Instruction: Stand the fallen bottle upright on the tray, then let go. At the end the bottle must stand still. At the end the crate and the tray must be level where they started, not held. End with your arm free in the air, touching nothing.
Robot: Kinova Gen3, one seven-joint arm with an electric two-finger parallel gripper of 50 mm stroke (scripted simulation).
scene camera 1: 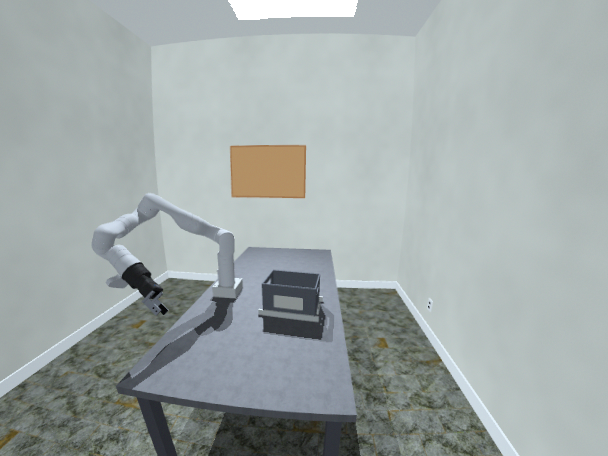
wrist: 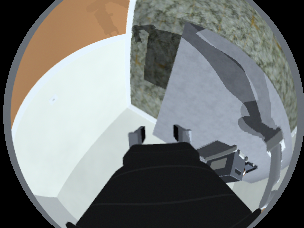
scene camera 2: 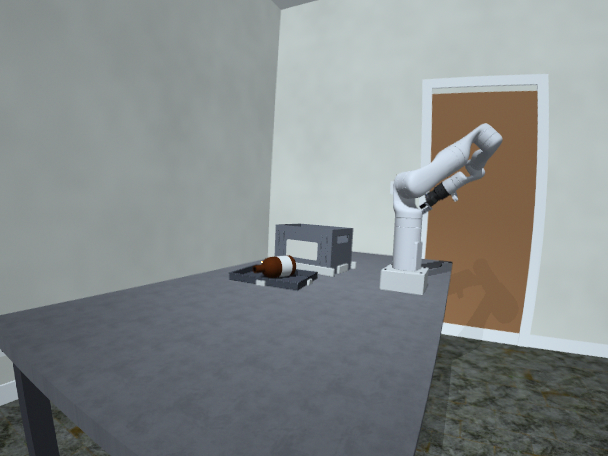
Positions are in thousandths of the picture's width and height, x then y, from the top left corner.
Note:
I see my gripper (scene camera 1: 267,685), a crate (scene camera 2: 524,538), a bottle (scene camera 2: 460,584) and a tray (scene camera 2: 491,615).
The crate shows as well in scene camera 1 (scene camera 1: 494,659) and in the wrist view (wrist: 738,730). My gripper is seen too in the wrist view (wrist: 525,577).

